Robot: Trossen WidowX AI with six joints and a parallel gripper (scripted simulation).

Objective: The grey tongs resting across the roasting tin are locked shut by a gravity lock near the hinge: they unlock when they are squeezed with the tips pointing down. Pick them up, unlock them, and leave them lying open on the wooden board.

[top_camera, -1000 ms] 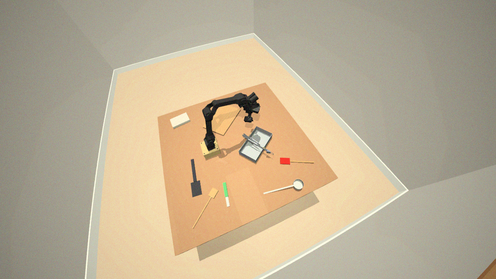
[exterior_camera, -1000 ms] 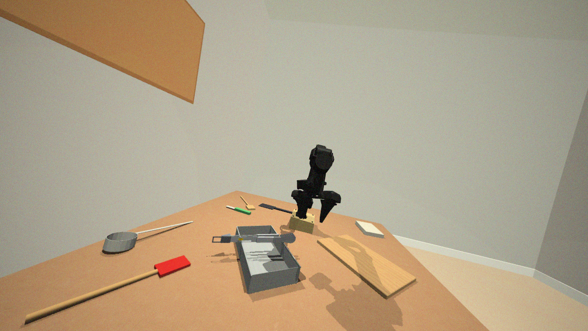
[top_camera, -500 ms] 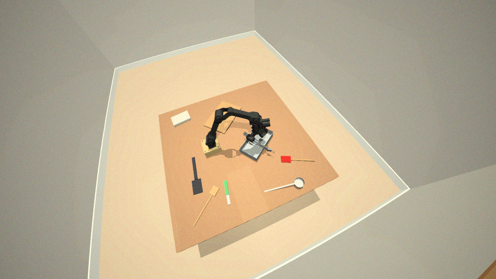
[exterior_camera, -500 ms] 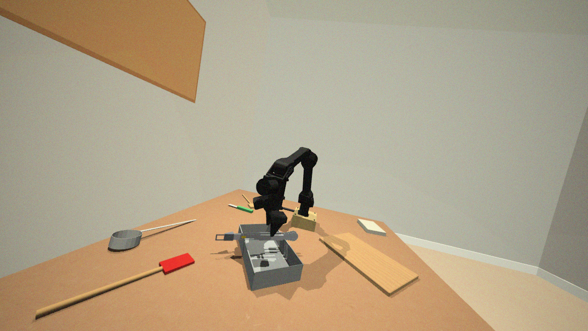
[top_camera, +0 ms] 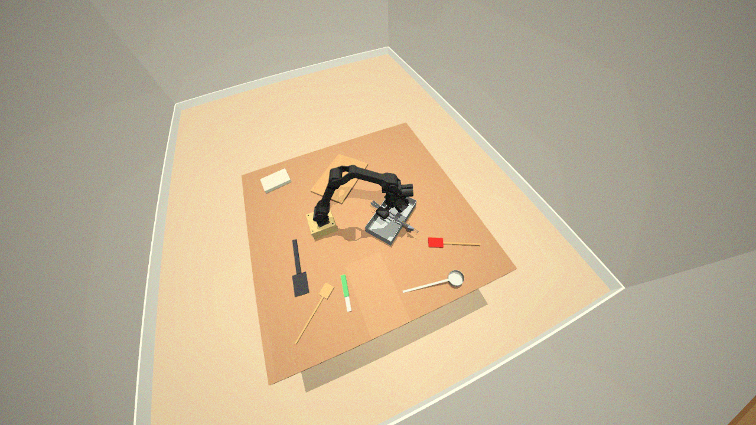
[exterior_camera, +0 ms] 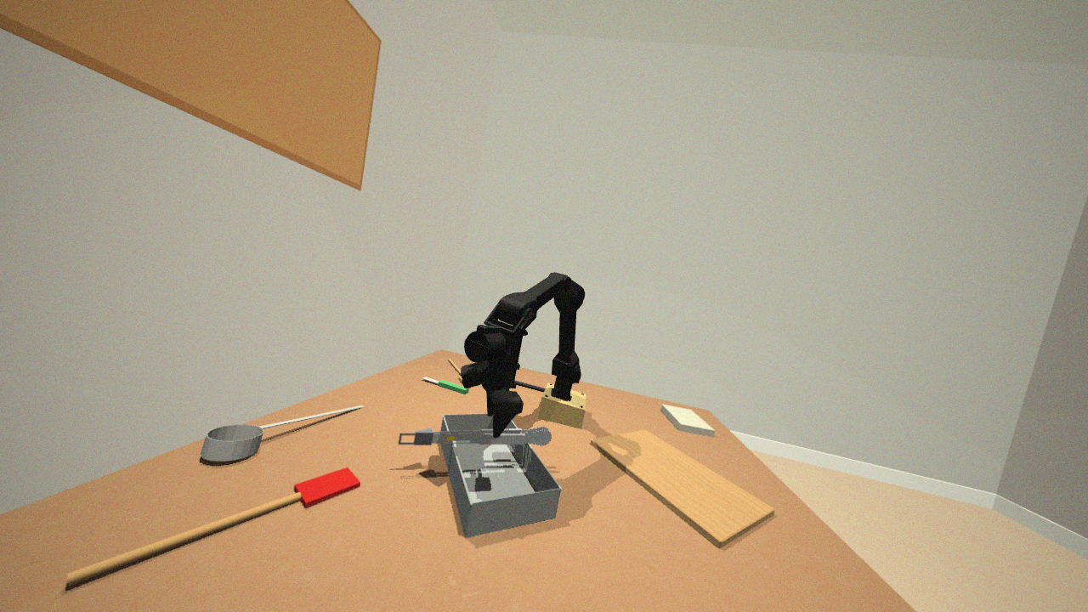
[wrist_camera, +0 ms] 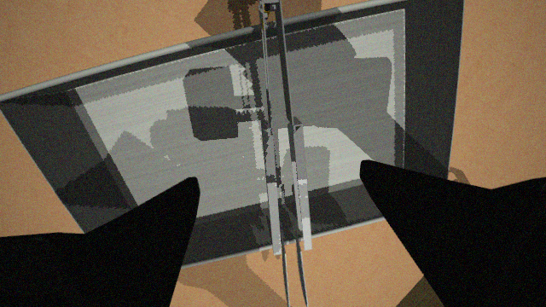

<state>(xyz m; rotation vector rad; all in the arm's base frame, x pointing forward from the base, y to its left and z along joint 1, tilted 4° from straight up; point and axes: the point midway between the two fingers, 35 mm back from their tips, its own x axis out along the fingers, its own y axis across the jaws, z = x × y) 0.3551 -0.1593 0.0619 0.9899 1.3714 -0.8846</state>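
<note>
Now: gripper tip 70 mm above the grey roasting tin, 10 mm to the right of it and 10 mm short of it. The rest, counted from my gripper tip: wooden board: 450 mm to the left, 130 mm behind, 90 mm below; then black spatula: 580 mm behind, 90 mm below, 20 mm to the right; then red spatula: 280 mm to the right, 200 mm ahead, 90 mm below.
</note>
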